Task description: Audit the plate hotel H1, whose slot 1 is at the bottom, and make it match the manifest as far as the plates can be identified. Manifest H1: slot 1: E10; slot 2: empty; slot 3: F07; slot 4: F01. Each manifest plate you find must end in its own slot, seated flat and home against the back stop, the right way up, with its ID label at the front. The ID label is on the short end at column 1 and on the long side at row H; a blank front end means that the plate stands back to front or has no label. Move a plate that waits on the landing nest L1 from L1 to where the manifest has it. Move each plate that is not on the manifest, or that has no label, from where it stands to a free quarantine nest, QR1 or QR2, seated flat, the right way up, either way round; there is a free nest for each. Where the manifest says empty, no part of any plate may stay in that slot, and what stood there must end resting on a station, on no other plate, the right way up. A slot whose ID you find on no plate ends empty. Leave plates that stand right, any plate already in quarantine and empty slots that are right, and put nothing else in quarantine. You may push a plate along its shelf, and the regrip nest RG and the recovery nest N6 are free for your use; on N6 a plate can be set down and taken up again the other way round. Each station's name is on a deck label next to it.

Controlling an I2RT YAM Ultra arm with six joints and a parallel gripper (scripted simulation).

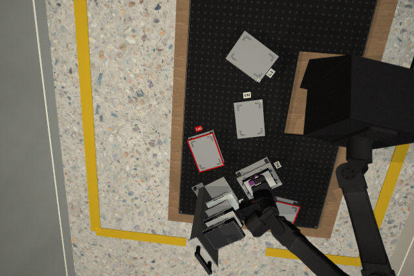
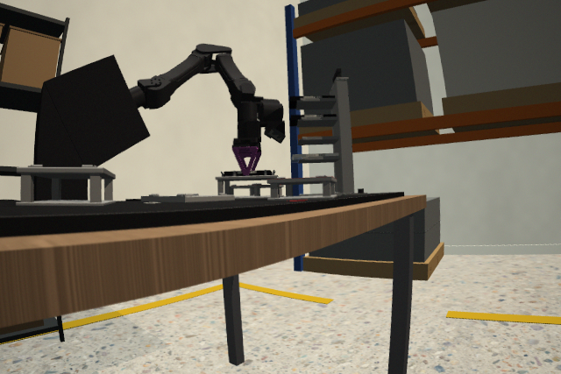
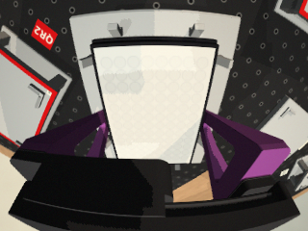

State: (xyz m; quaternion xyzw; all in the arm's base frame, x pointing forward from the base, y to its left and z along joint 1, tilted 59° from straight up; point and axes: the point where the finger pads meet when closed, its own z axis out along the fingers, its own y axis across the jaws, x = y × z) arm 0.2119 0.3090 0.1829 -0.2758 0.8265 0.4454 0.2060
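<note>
Now: the regrip nest RG 1 cm below my hand. From my hand the other things lie so: quarantine nest QR2 (15 cm to the left, 13 cm behind, 3 cm below); then H1 deck label (16 cm to the left, 7 cm below, 4 cm ahead); then white well plate (14 cm ahead, 12 cm to the left, 4 cm above).
</note>
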